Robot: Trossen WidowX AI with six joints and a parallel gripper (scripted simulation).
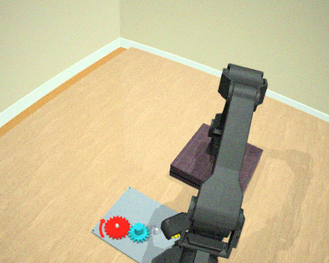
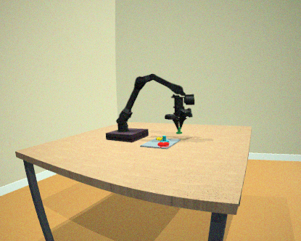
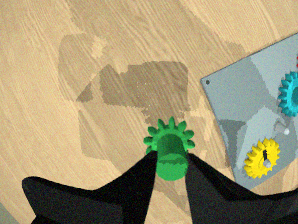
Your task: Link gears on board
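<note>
My gripper tip is 4 cm past the teal gear, 15 cm to the left of it and 4 cm above it. From my gripper tip the other things lie so: yellow gear: 9 cm behind, 9 cm to the right, 4 cm below; green gear: 1 cm below; red gear: 2 cm behind, 21 cm to the right, 5 cm below.
</note>
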